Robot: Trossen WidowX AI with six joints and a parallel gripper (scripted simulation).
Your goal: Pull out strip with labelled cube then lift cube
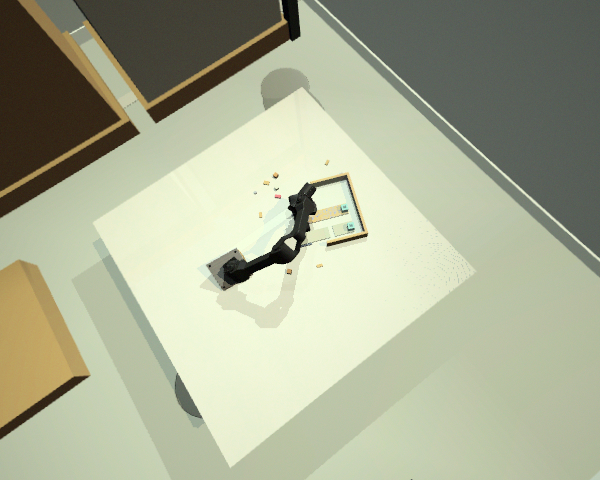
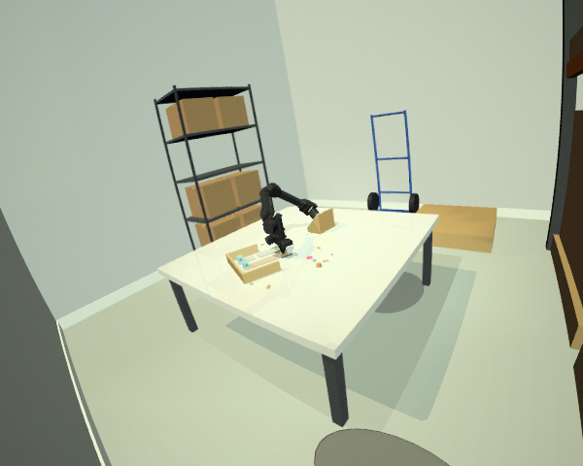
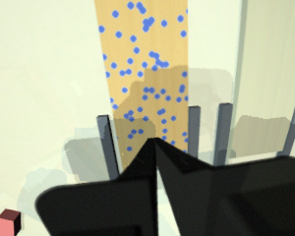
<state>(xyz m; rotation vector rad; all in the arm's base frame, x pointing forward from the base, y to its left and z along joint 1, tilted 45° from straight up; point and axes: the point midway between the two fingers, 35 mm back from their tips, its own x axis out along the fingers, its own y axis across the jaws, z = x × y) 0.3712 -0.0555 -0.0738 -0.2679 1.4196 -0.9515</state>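
My gripper tip is now 100 mm to the left of the pale strip.
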